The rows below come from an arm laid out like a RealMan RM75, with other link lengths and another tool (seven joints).
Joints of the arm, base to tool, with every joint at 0 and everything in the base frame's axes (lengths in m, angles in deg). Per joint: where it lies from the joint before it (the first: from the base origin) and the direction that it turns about. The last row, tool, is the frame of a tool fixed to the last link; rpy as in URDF.
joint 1: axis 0 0 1 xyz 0 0 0.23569
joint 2: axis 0 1 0 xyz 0 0 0
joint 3: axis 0 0 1 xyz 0 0 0.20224
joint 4: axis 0 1 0 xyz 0 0 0
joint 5: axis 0 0 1 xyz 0 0 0.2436
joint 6: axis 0 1 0 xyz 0 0 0
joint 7: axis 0 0 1 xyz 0 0 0.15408
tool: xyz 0.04 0.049 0.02 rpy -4.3 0 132.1
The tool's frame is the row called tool.
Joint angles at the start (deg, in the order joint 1, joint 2, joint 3, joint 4, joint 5, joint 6, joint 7):
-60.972, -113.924, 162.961, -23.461, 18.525, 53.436, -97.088
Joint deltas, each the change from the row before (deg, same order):
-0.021, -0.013, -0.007, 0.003, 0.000, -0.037, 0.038
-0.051, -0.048, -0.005, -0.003, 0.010, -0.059, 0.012
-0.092, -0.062, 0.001, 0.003, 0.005, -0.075, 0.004
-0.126, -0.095, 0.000, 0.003, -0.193, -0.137, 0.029
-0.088, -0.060, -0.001, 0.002, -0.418, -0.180, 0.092
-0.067, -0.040, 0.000, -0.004, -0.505, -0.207, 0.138
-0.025, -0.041, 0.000, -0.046, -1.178, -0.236, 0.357
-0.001, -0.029, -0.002, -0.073, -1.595, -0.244, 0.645
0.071, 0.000, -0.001, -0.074, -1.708, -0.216, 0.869
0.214, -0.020, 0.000, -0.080, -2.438, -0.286, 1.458
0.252, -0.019, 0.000, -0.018, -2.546, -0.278, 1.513
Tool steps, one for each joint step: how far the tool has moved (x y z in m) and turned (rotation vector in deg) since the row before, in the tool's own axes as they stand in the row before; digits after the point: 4 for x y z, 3 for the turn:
0.0000, -0.0002, 0.0001, 0.000, -0.030, 0.049
0.0000, -0.0005, 0.0002, 0.007, -0.029, 0.058
-0.0001, -0.0009, 0.0002, 0.028, -0.045, 0.087
-0.0006, -0.0016, 0.0002, 0.155, -0.167, 0.015
-0.0012, -0.0015, -0.0001, 0.242, -0.313, -0.105
-0.0014, -0.0013, -0.0002, 0.257, -0.385, -0.139
-0.0026, -0.0021, -0.0007, 0.625, -0.713, -0.399
-0.0033, -0.0025, -0.0011, 0.844, -0.937, -0.414
-0.0031, -0.0020, -0.0012, 0.865, -0.986, -0.326
-0.0036, -0.0021, -0.0015, 1.183, -1.355, -0.333
-0.0035, -0.0021, -0.0014, 1.229, -1.380, -0.375

